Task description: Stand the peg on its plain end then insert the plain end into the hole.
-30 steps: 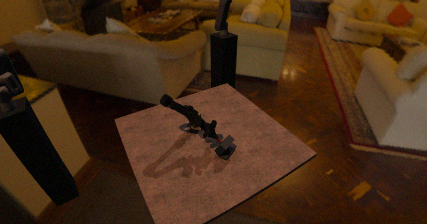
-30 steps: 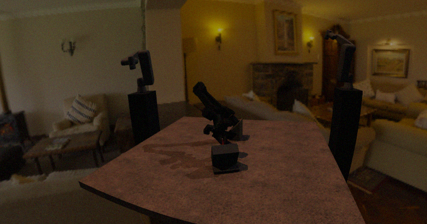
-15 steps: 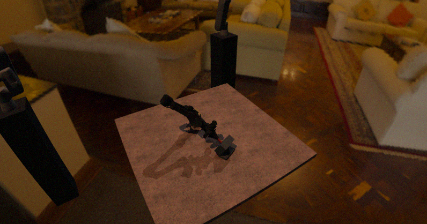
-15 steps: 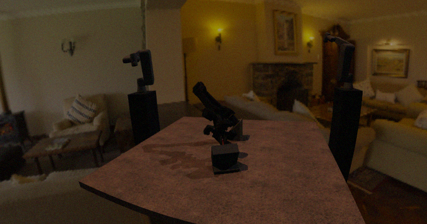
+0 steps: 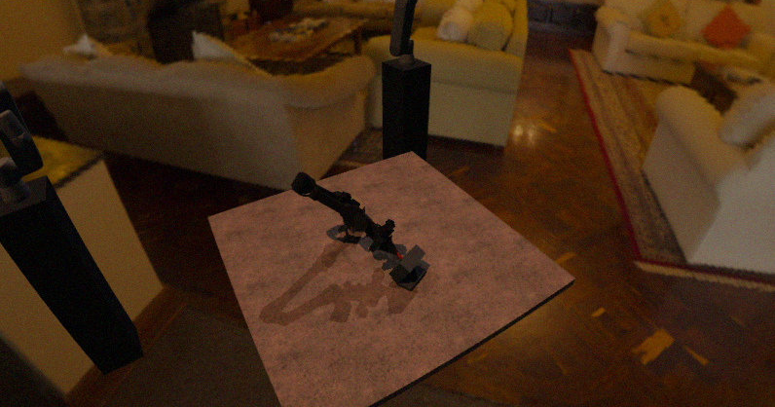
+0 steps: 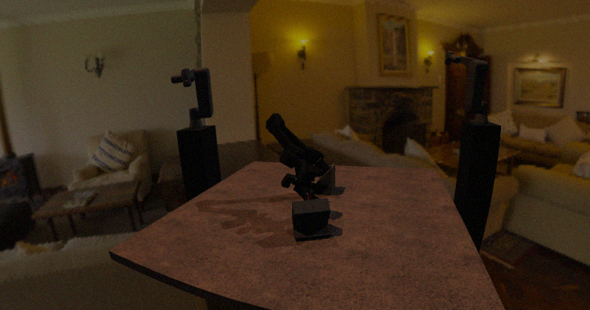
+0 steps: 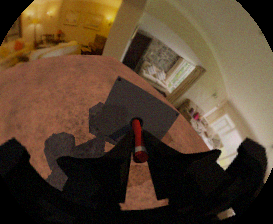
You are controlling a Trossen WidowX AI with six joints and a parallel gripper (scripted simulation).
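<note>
Now: gripper tip 5 cm short of the sloped panel, 2 cm to the right of it and 3 cm above it. The rest, counted from my gripper tip: red peg (1 cm behind, 1 cm to the right, 1 cm above).
</note>
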